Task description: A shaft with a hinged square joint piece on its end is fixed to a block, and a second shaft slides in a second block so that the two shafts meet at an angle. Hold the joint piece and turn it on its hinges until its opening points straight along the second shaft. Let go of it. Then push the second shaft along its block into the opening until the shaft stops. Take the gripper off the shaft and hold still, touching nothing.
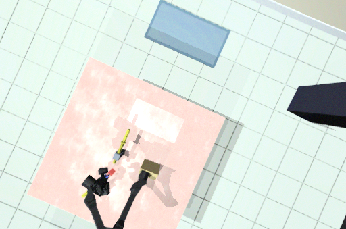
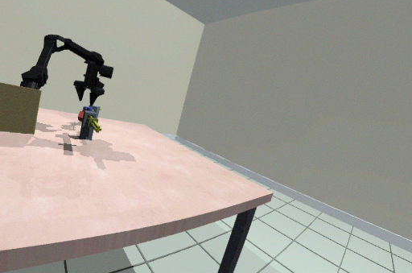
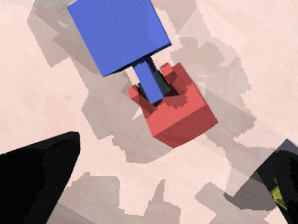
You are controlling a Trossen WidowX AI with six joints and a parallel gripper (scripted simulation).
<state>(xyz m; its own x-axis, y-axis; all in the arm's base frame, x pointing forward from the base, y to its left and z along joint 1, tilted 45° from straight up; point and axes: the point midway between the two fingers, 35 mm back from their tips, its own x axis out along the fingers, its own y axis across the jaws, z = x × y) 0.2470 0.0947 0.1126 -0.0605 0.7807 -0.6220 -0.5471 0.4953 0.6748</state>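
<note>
Right now the red joint piece is 7 cm below my gripper tip and 1 cm to the left of it.
</note>
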